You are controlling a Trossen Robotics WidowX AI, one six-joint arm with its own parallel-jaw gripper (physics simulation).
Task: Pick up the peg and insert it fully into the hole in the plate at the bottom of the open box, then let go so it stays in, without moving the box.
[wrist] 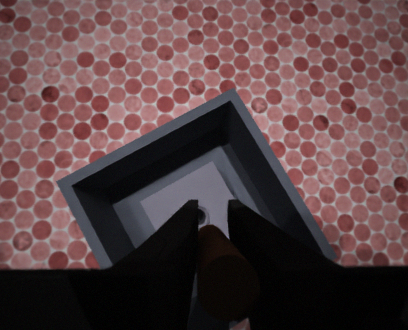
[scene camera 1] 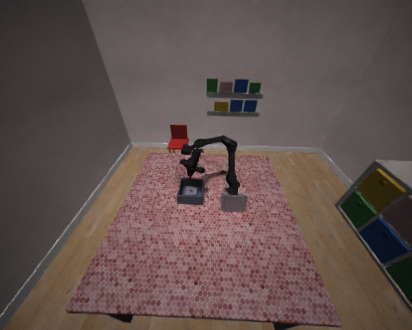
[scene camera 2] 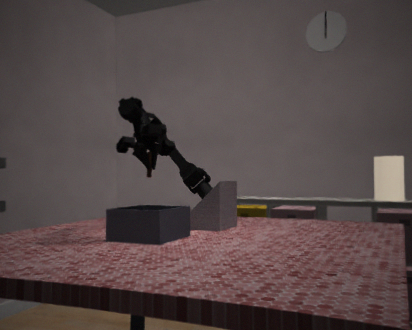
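Pixels of known places: gripper, between the fingertips: (wrist: 212, 209) (scene camera 1: 189, 176) (scene camera 2: 151, 169); arm's base, origin of its link: (scene camera 1: 233, 194) (scene camera 2: 211, 198).
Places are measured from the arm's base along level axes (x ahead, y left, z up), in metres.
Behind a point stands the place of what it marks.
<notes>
My gripper (scene camera 1: 190, 173) @(y -0.022, x 0.336, z 0.108 m) (scene camera 2: 150, 167) @(y -0.022, x 0.336, z 0.108 m) (wrist: 212, 209) @(y -0.022, x 0.336, z 0.108 m) is shut on a dark reddish-brown peg (scene camera 2: 149, 172) @(y -0.032, x 0.334, z 0.098 m) (wrist: 227, 280) @(y -0.034, x 0.328, z 0.162 m), which points downward with its lower end sticking out below the fingertips. The gripper and peg are in the air above the open grey box (scene camera 1: 190, 201) @(y 0.059, x 0.315, z -0.072 m) (scene camera 2: 132, 226) @(y -0.024, x 0.424, z -0.063 m) (wrist: 90, 171) @(y 0.047, x 0.257, z -0.014 m). The box stands on the patterned surface. Inside, a light grey plate (scene camera 1: 185, 192) @(y -0.006, x 0.370, z -0.054 m) (wrist: 175, 195) @(y -0.004, x 0.317, z -0.054 m) lies on the bottom. Its round hole (scene camera 1: 191, 190) (wrist: 201, 216) shows just beyond the peg's tip in the wrist view, partly hidden by the left finger. The plate's near part is hidden by the fingers and peg.
The arm's grey base block (scene camera 1: 234, 202) @(y 0.072, x -0.007, z 0.003 m) (scene camera 2: 220, 210) @(y 0.080, x 0.072, z -0.039 m) stands beside the box on the pink-and-red patterned table top (scene camera 1: 200, 260) @(y 0.433, x 0.172, z -0.113 m) (scene camera 2: 280, 255) @(y 0.426, x 0.393, z -0.112 m). A red chair (scene camera 1: 178, 137) and wall shelves (scene camera 1: 234, 95) are at the back, and a cabinet with coloured drawers (scene camera 1: 380, 189) is at the right.
</notes>
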